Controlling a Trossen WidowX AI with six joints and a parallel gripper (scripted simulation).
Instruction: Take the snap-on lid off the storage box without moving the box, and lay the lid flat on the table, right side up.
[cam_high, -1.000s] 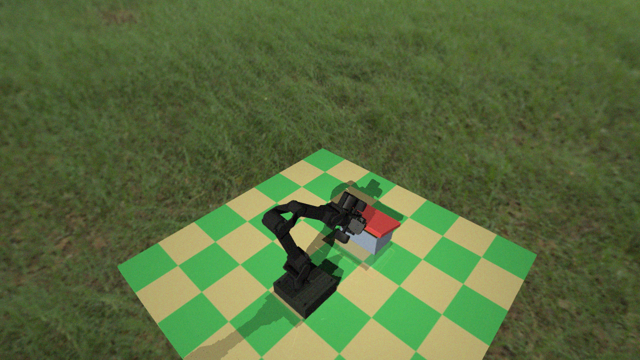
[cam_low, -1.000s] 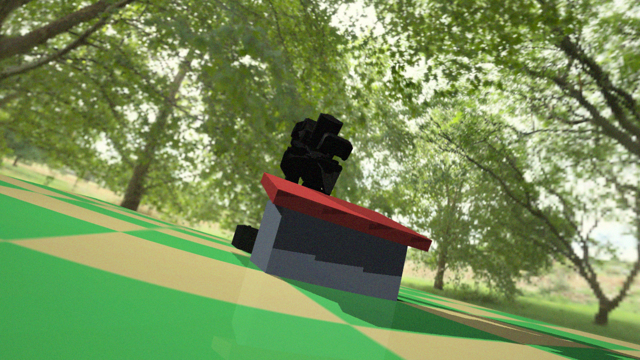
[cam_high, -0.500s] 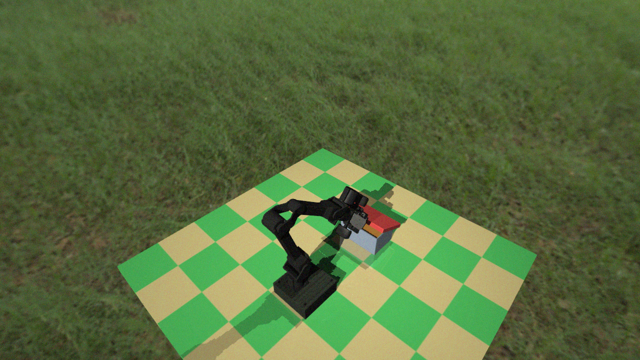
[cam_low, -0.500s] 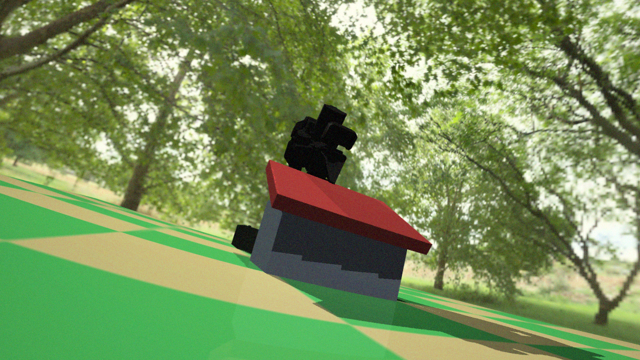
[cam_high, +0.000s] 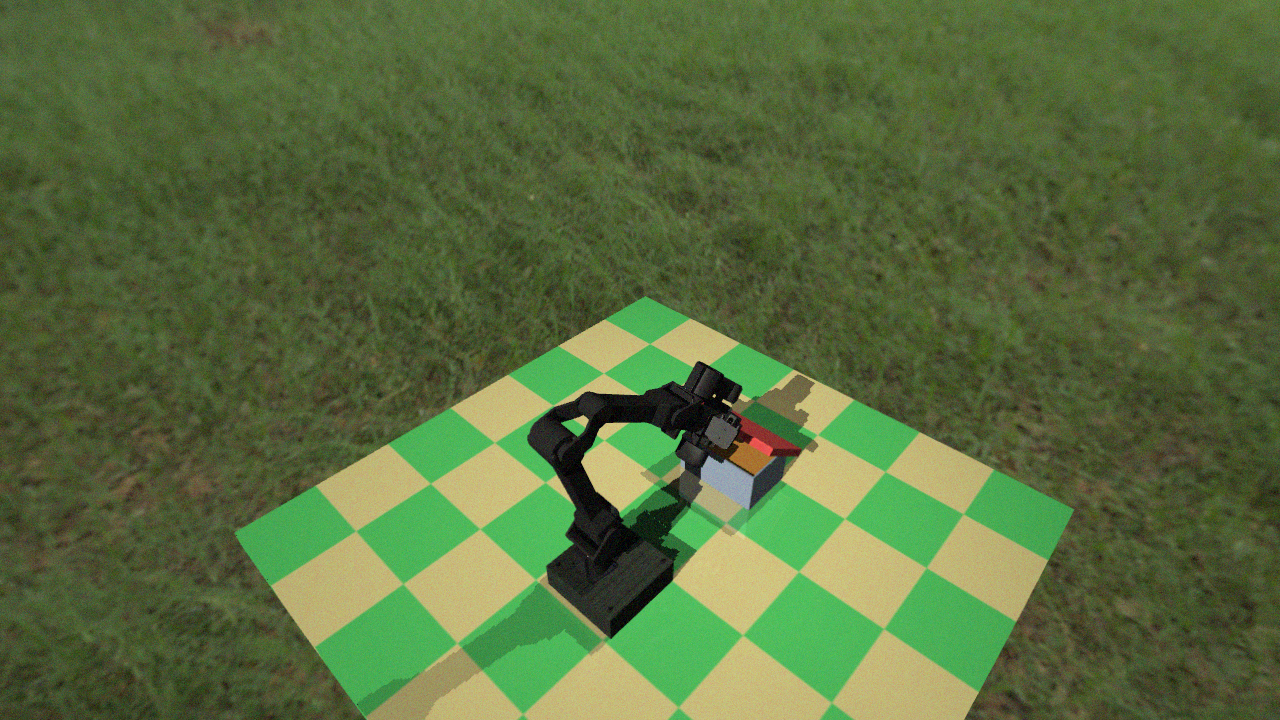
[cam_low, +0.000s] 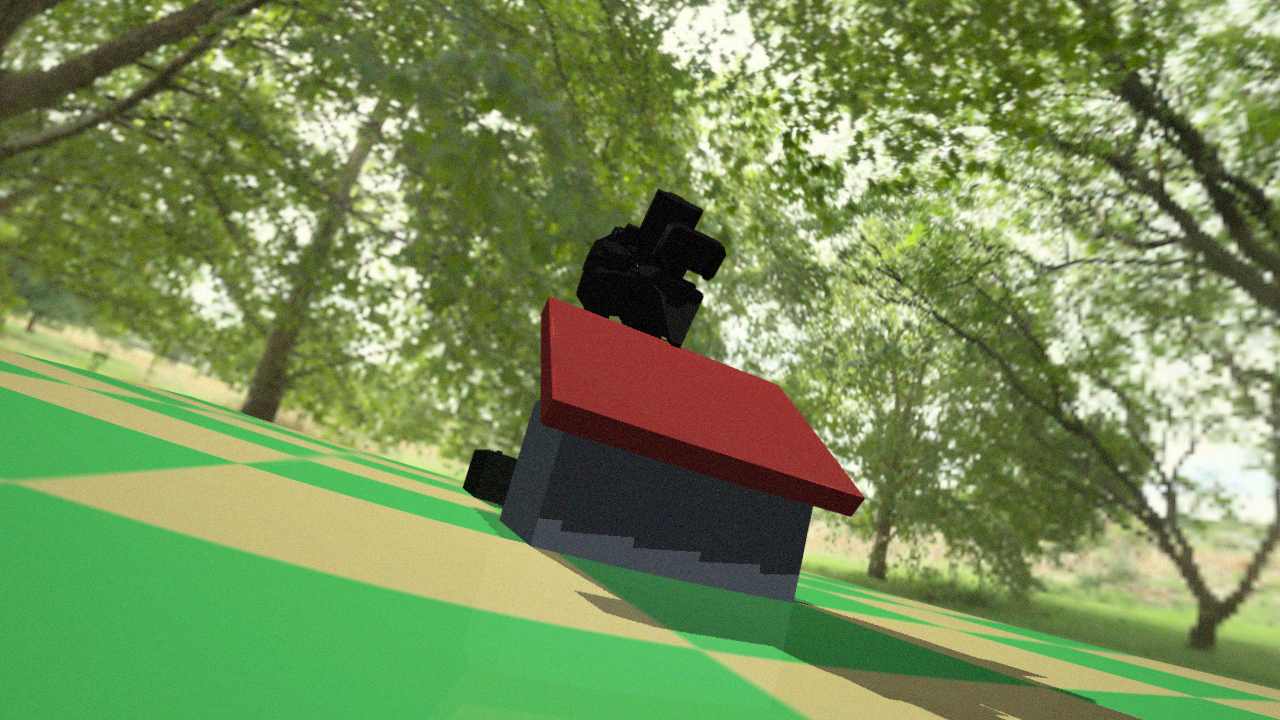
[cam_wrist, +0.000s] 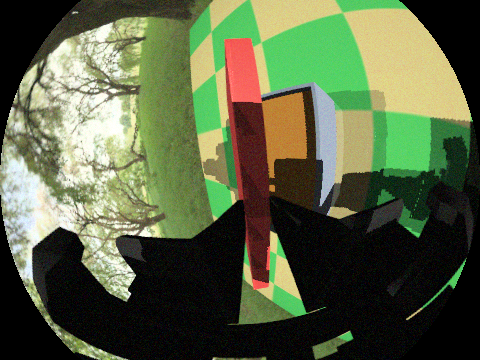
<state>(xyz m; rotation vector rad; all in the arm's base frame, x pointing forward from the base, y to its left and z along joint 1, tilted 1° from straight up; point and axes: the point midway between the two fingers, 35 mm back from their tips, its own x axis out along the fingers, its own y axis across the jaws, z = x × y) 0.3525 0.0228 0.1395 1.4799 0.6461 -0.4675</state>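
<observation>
Right now the red lid is 70 mm ahead of my gripper tip, 10 mm to the left of it and 40 mm below it. From my gripper tip the other things lie so: grey-blue storage box: 40 mm ahead, 120 mm below.
</observation>
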